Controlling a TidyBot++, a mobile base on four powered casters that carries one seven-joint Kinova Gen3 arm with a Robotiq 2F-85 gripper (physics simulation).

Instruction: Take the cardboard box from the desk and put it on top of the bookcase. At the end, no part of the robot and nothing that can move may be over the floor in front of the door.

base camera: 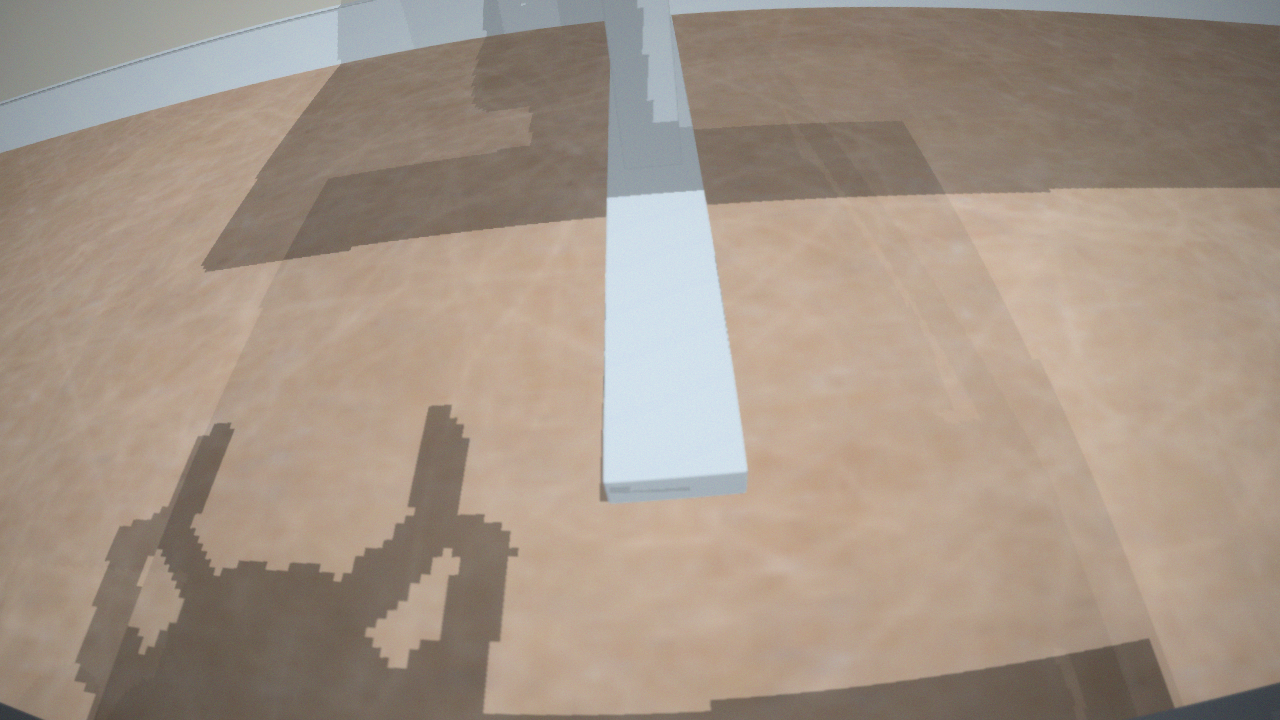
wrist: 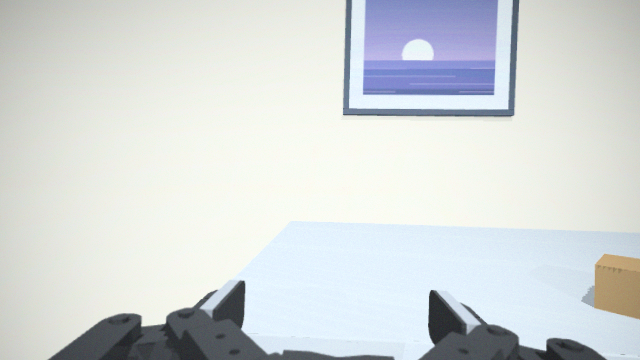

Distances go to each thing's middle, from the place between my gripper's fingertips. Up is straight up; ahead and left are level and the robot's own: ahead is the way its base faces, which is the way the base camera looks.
Now: the framed picture (wrist: pixel 395 65) 93 cm ahead of my hand, 50 cm above it and 29 cm to the right of it.
